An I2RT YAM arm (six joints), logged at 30 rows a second.
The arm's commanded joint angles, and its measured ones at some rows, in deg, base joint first. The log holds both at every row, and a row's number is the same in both.
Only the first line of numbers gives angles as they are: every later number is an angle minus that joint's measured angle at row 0.
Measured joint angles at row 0:
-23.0 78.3 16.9 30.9 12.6 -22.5
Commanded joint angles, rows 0 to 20:
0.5 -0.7 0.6 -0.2 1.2 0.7
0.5 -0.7 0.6 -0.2 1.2 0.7
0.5 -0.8 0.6 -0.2 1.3 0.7
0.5 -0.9 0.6 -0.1 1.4 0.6
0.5 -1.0 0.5 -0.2 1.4 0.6
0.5 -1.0 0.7 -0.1 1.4 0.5
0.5 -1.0 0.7 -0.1 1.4 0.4
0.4 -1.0 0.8 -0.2 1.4 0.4
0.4 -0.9 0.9 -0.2 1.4 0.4
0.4 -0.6 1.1 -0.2 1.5 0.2
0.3 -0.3 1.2 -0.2 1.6 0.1
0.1 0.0 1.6 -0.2 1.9 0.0
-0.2 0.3 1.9 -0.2 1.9 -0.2
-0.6 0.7 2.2 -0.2 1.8 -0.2
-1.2 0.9 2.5 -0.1 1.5 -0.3
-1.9 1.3 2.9 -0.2 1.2 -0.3
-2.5 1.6 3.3 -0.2 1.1 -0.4
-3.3 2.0 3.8 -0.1 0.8 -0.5
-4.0 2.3 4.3 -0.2 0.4 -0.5
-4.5 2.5 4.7 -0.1 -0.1 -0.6
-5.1 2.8 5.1 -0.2 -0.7 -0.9
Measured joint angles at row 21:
-3.8 2.0 3.4 -0.3 0.1 -0.1
